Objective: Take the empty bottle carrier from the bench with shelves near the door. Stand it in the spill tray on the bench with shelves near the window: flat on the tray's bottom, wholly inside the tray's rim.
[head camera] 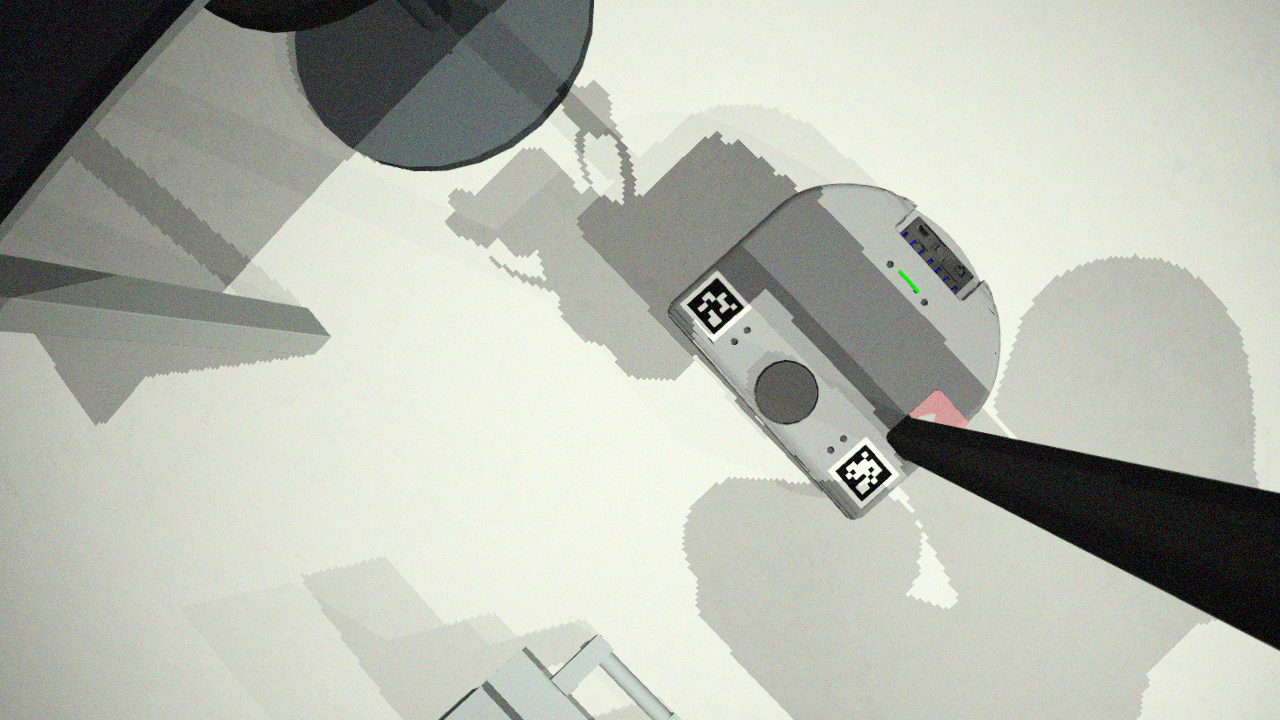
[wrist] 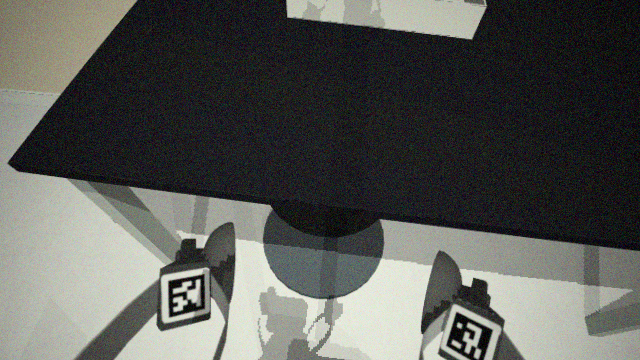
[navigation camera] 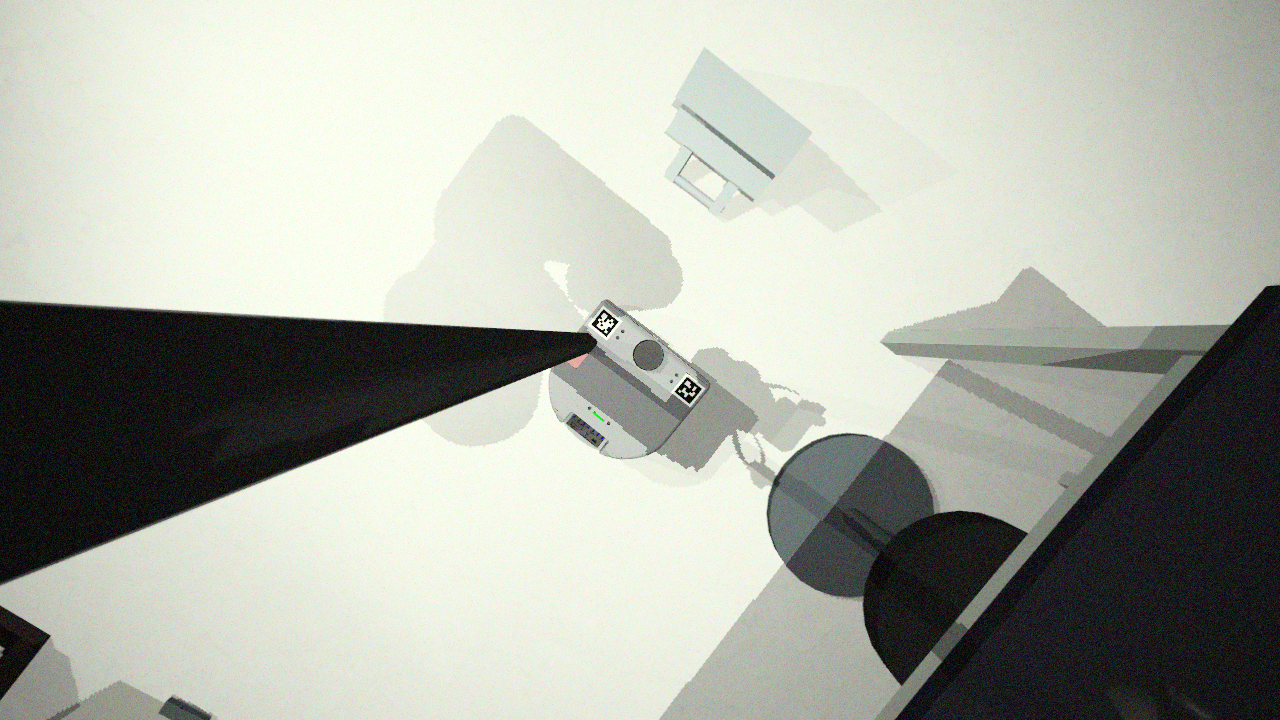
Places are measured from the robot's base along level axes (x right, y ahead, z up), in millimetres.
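Pixels of known places: gripper, fingertip midpoint: [wrist: 330, 264]; robot's base, origin of the base link: [head camera: 785, 389] [navigation camera: 645, 353].
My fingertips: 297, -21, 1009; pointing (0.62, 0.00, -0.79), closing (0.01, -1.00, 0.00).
Ahead of a thing's pixels: the offset from my fingertips to its top centre, as dx, dy, dz. "*": to the spot under its first point. Level surfaces: height alone.
A black bench top @(dz -246) [wrist: 250, 125] [navigation camera: 1154, 555] [head camera: 62, 98] crosses the wrist view and fills the right of the navigation view and the upper left of the head view. A white tray-like box @(* +628, -145, -215) [wrist: 430, 20] stands on it at the wrist view's top edge; its near side shows and the rest is cut off. My gripper [wrist: 330, 264] is open, its two fingers wide apart with nothing between them, in front of the bench's near edge. The gripper does not show in the head and navigation views. The bottle carrier does not show in any view.
A round blue-grey stool [head camera: 474, 98] [navigation camera: 832, 510] [wrist: 325, 275] is by the bench edge. A grey bench foot @(* +191, +469, -639) [head camera: 179, 326] [navigation camera: 1002, 344] reaches out on the floor. A pale blue-grey object with a handle [navigation camera: 742, 116] [head camera: 528, 685] stands opposite my base [head camera: 832, 340] [navigation camera: 635, 385].
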